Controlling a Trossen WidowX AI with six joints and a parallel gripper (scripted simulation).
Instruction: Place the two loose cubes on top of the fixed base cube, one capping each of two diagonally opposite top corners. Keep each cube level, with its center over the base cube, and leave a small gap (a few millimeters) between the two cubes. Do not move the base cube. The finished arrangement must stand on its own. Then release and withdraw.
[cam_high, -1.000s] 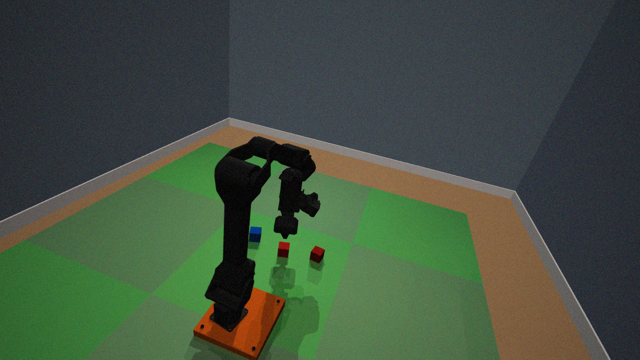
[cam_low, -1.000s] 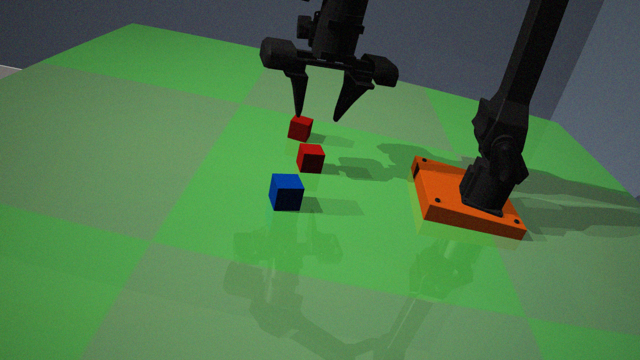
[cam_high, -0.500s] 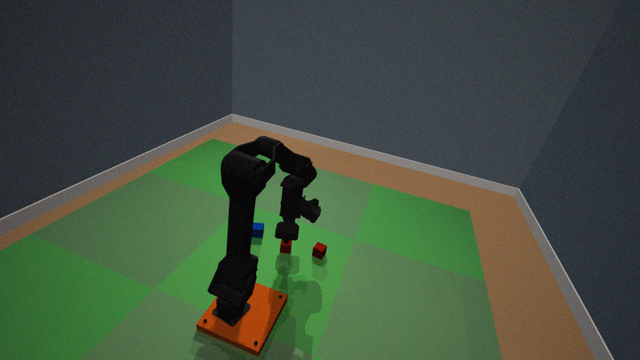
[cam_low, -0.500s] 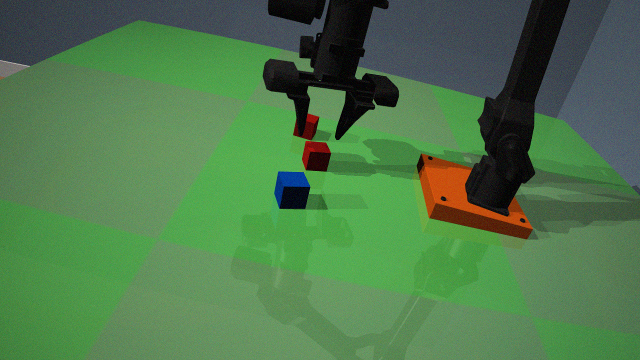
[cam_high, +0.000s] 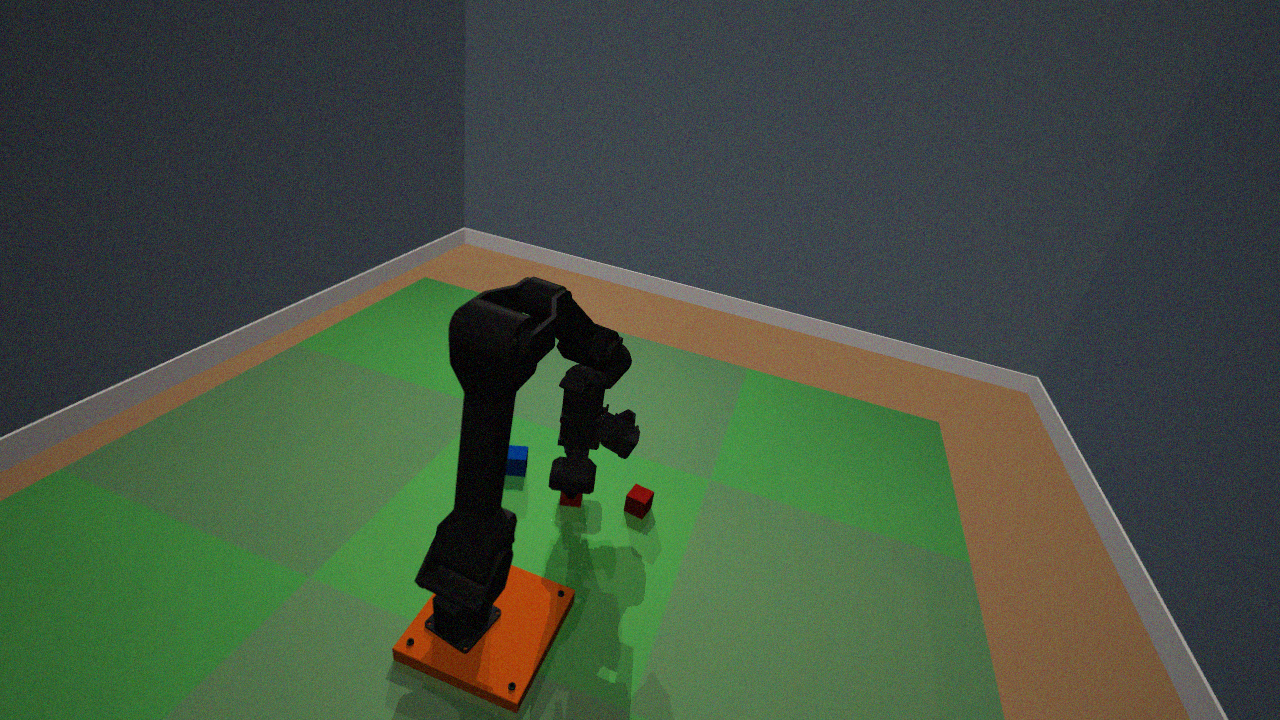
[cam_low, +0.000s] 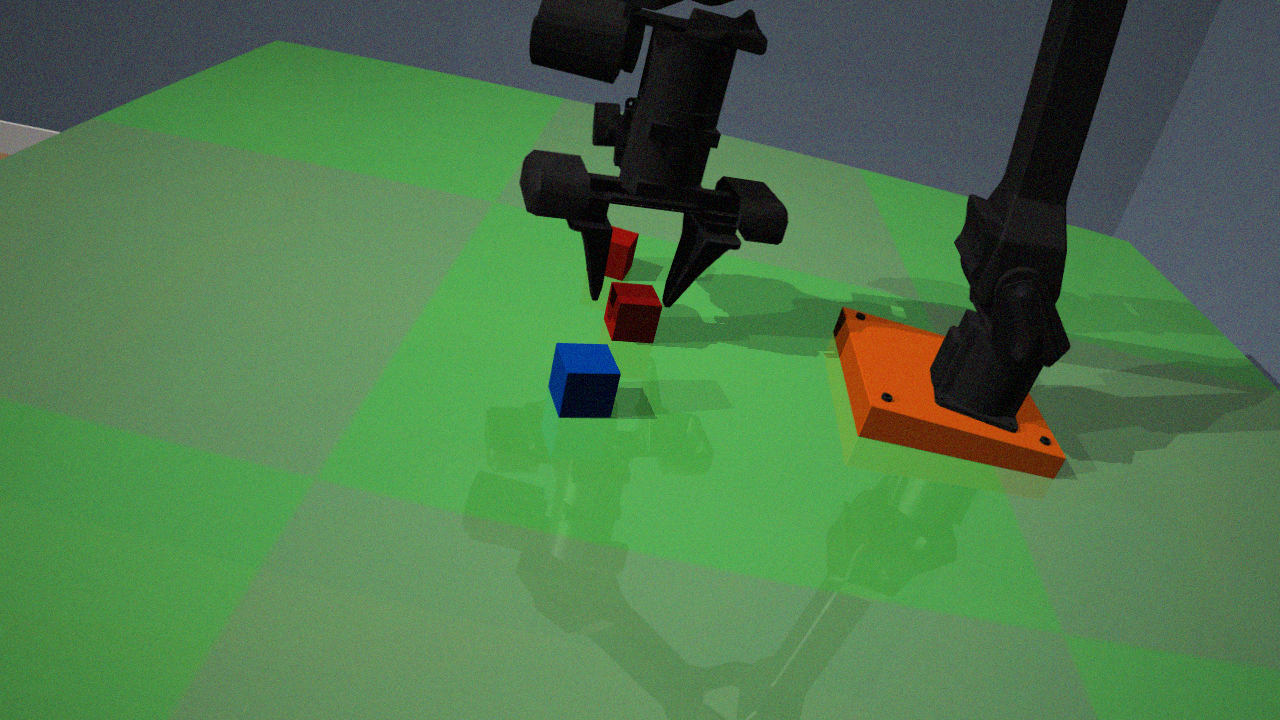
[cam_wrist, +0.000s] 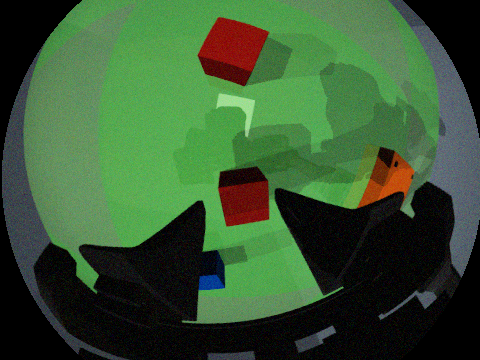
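Now: the blue base cube 11 cm to the left of my gripper tip and 1 cm below it.
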